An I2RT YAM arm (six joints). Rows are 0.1 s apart.
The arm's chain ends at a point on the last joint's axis. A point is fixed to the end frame.
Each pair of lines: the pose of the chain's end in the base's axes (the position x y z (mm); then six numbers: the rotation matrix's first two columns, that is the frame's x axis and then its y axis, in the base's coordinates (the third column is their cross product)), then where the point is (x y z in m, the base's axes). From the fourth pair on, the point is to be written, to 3 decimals.
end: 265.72, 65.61, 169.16, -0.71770, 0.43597, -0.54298, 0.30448, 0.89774, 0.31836
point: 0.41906 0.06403 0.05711
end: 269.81, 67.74, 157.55, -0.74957, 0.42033, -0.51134, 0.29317, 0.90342, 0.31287
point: 0.41863 0.07092 0.03960
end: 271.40, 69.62, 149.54, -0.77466, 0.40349, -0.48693, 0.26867, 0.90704, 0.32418
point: 0.41740 0.08021 0.02853
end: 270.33, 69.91, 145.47, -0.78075, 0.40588, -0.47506, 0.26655, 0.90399, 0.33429
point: 0.415 0.083 0.023
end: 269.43, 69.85, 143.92, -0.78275, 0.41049, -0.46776, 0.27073, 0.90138, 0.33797
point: 0.414 0.083 0.021
